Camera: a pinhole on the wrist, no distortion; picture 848 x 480 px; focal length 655.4 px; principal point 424.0 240.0 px. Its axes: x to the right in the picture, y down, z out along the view. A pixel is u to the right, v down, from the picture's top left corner.
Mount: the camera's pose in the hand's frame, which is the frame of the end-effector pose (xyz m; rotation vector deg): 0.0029 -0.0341 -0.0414 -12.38 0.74 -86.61
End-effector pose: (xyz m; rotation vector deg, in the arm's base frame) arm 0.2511 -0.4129 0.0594 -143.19 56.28 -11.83
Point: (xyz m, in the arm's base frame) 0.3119 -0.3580 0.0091
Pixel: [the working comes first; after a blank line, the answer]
In the camera's frame: 0.0313 -0.0133 0.1195

596 167
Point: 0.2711 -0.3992 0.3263
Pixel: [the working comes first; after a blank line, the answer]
In the camera's frame: 0.0840 0.0194 -0.1969

behind the camera
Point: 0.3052 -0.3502 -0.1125
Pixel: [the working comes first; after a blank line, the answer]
In the camera's frame: -0.0093 -0.0345 0.2326

398 143
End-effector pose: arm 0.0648 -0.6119 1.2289 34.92 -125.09 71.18
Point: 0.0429 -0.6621 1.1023
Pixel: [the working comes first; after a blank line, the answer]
In the camera's frame: -0.0883 -0.0800 0.1459

outside the picture
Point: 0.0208 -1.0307 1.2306
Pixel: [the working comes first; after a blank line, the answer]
In the camera's frame: 0.1925 0.0096 0.4026

737 256
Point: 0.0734 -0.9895 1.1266
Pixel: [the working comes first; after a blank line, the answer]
In the camera's frame: 0.1336 -0.0983 0.3890

649 74
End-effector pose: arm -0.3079 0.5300 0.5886 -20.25 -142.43 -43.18
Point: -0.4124 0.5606 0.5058
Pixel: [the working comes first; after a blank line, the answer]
In the camera's frame: 0.0401 0.0170 0.1604

588 310
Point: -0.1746 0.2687 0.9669
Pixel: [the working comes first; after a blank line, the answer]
In the camera's frame: -0.0898 0.1320 -0.4091

behind the camera
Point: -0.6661 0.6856 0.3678
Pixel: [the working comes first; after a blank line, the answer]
In the camera's frame: 0.1393 0.1207 0.4404

631 420
